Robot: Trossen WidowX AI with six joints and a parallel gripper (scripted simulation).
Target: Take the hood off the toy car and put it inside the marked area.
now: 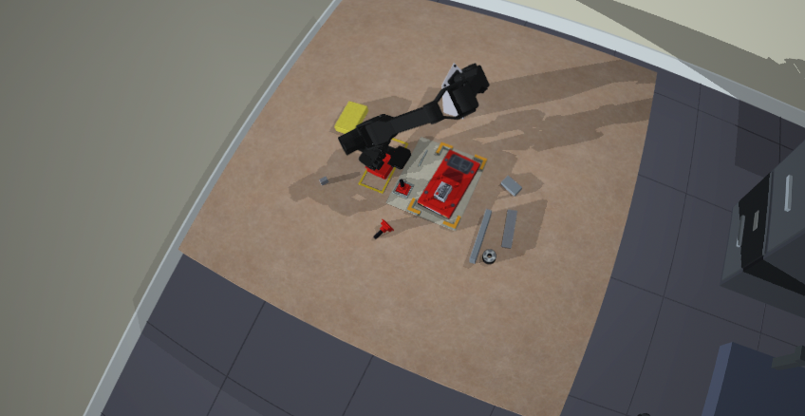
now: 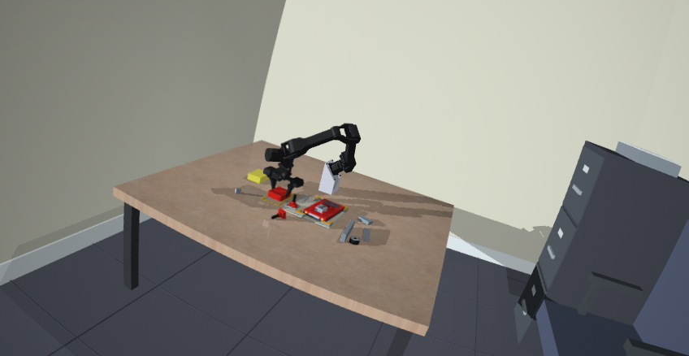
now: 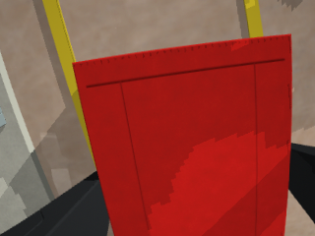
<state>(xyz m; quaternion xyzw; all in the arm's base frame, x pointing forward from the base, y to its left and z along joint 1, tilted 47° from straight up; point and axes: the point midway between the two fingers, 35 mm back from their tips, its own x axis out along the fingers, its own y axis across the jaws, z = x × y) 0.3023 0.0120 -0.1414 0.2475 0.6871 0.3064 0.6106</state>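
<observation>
Now: gripper tip right at the red hood. Also, from my gripper tip: grey piece 150 mm ahead, 130 mm to the right; then yellow block 180 mm to the right, 90 mm behind.
</observation>
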